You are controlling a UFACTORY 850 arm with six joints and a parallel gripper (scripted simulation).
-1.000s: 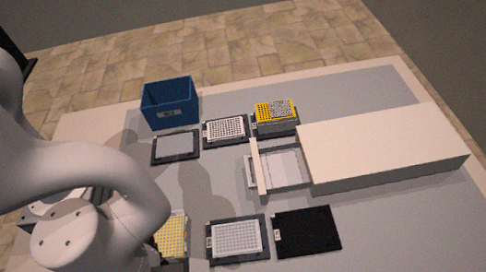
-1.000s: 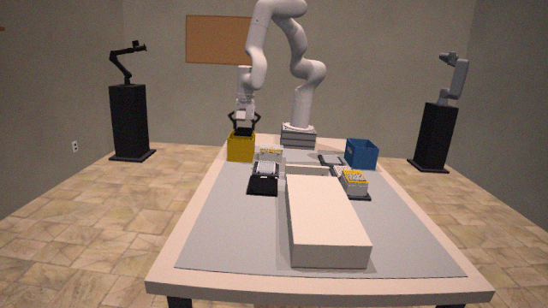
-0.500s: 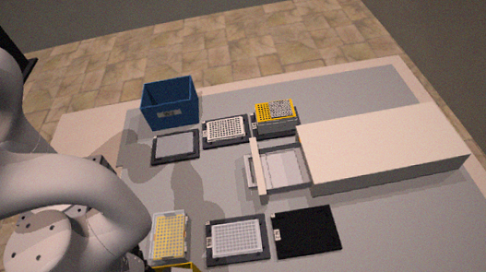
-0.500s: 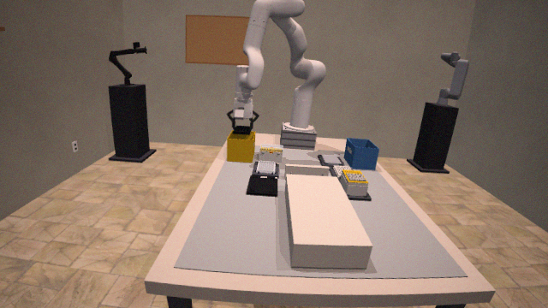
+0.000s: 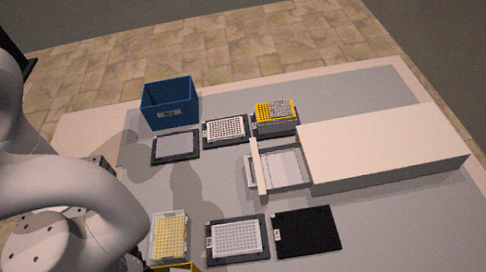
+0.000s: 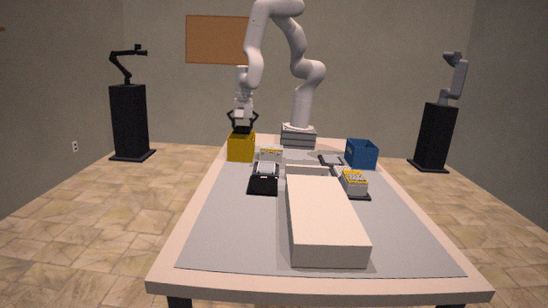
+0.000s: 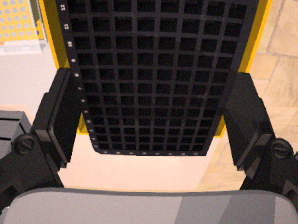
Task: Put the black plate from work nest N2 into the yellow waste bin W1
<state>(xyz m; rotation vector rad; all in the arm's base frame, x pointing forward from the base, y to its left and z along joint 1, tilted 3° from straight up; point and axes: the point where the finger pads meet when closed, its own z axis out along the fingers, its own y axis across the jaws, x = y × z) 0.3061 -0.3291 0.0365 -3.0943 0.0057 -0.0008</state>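
My gripper is now 10 mm above the black plate. The rest, counted from my hand: yellow waste bin W1: 120 mm below; white cooler: 490 mm ahead, 320 mm to the left, 130 mm below; drawer: 380 mm ahead, 320 mm to the left, 140 mm below.
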